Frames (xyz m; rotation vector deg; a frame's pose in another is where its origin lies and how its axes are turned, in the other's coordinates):
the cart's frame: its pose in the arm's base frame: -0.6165 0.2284 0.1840 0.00 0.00 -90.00
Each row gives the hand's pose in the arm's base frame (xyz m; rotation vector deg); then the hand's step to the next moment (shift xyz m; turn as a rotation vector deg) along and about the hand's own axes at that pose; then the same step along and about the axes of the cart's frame.
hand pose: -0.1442 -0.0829 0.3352 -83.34 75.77 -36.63
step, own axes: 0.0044 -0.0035 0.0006 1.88 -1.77 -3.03
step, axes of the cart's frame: 0.0044 0.0030 0.0019 2.98 -1.50 2.17
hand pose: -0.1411 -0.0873 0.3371 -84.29 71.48 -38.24
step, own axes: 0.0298 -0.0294 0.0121 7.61 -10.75 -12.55
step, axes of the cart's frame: 0.0261 0.0300 0.0178 12.47 -5.09 12.23
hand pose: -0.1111 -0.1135 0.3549 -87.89 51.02 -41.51
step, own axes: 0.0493 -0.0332 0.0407 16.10 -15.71 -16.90
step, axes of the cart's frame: 0.0194 0.0646 0.0253 21.73 -3.64 17.50
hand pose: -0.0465 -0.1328 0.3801 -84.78 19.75 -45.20
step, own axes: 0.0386 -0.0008 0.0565 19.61 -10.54 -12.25
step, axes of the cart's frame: -0.0172 0.0642 0.0164 21.03 3.23 13.89
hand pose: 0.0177 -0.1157 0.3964 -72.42 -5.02 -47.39
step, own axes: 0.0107 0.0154 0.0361 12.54 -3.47 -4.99
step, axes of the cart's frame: -0.0268 0.0302 0.0051 10.79 5.06 7.22
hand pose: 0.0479 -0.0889 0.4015 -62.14 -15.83 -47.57
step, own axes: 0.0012 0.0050 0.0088 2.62 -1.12 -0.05
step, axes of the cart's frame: -0.0081 0.0060 0.0015 1.48 0.96 2.24
